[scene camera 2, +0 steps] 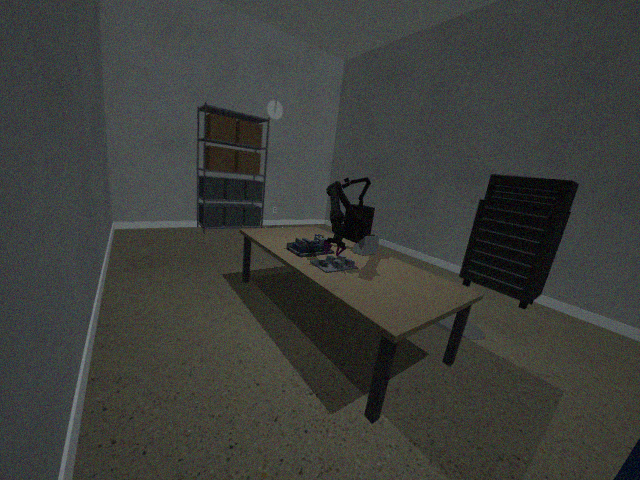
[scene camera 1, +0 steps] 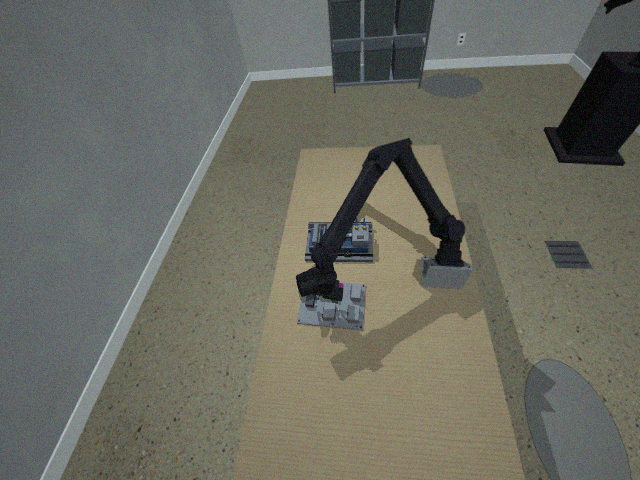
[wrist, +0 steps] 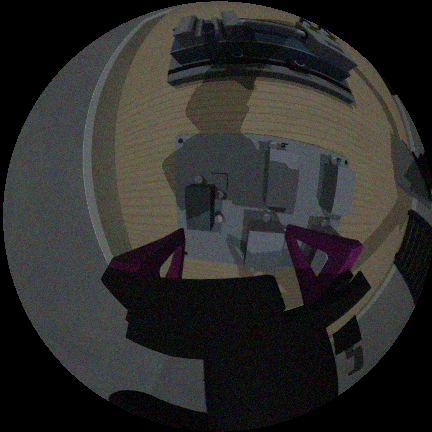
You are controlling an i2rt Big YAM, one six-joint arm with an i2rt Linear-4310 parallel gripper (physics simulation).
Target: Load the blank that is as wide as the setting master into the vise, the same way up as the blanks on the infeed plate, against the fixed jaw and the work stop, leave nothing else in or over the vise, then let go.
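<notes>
The infeed plate [scene camera 1: 310, 318] [wrist: 205, 246] bears a dark block [scene camera 1: 309, 301] [wrist: 199, 207] between small pegs at its left, and several light grey blanks, among them one at the back middle [wrist: 281, 185], one at the right [scene camera 1: 355, 292] [wrist: 345, 190] and one at the front [scene camera 1: 328, 310] [wrist: 265, 245]. Another blank [scene camera 1: 353, 312] is partly behind the right finger in the wrist view. My gripper [scene camera 2: 333, 251] [wrist: 237, 232] is open and empty above the plate, its magenta fingers wide apart. The blue and grey vise [scene camera 1: 362, 249] [scene camera 2: 305, 248] [wrist: 260, 48] lies beyond the plate; its jaw gap is seen too slantwise to judge.
The arm reaches over the wooden table [scene camera 1: 382, 423] [scene camera 2: 408, 304] from its grey base block [scene camera 1: 445, 274] [scene camera 2: 366, 244], and its forearm covers part of the vise in scene camera 1. Two blue-handled fittings [scene camera 1: 360, 223] stand up at the vise's right end.
</notes>
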